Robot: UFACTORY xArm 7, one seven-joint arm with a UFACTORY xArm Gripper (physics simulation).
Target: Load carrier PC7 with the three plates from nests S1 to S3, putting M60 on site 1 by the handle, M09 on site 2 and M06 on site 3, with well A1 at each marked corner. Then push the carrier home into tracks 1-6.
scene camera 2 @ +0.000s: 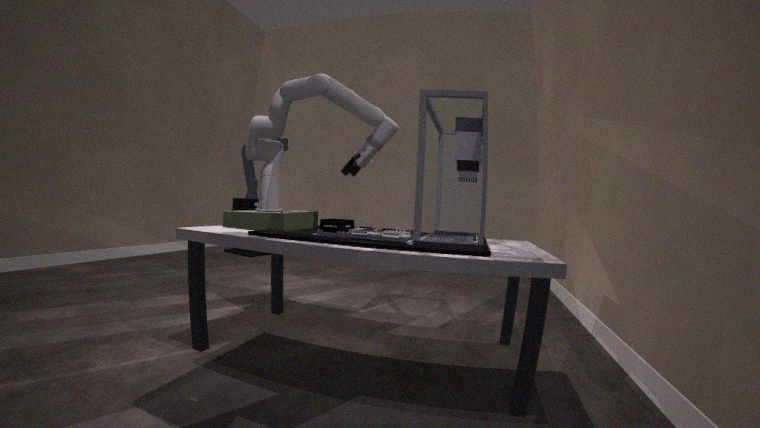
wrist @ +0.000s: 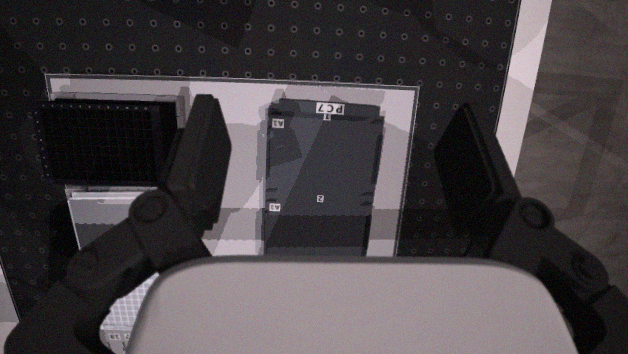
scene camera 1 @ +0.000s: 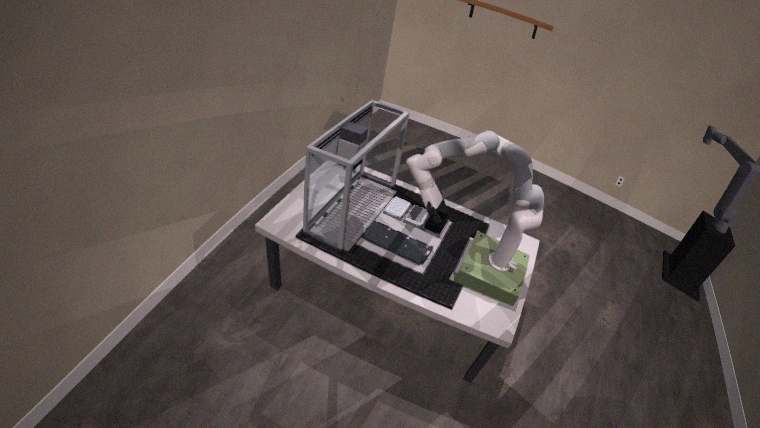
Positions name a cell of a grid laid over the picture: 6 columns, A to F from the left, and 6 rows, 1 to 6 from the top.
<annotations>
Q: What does my gripper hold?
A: Nothing.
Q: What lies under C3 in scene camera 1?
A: A glass enclosure.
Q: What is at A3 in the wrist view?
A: A well plate.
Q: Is my gripper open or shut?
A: Open.
</annotations>
